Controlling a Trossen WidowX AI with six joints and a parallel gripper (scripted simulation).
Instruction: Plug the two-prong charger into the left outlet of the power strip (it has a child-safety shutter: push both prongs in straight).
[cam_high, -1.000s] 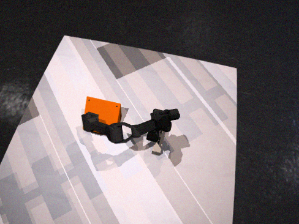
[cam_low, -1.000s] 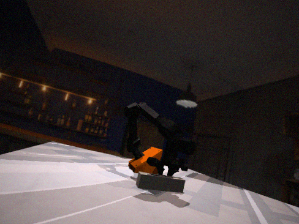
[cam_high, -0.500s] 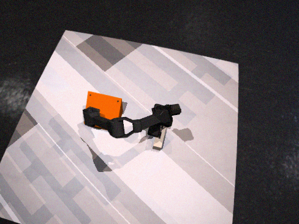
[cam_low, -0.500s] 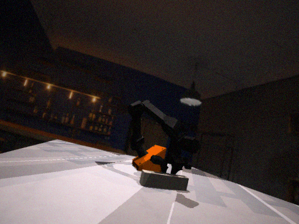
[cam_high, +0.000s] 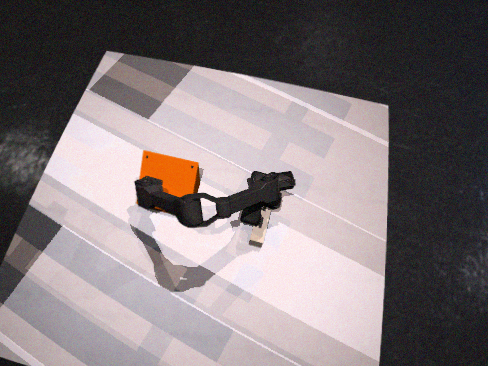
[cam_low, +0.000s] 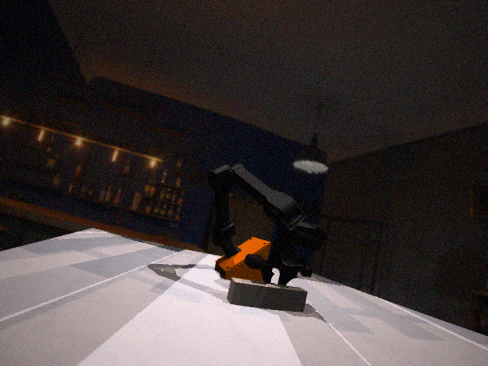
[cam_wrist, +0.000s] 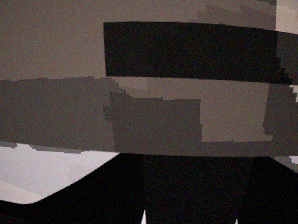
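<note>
Right now my gripper tip is 20 mm short of the black two-prong charger and 10 mm below it.
</note>
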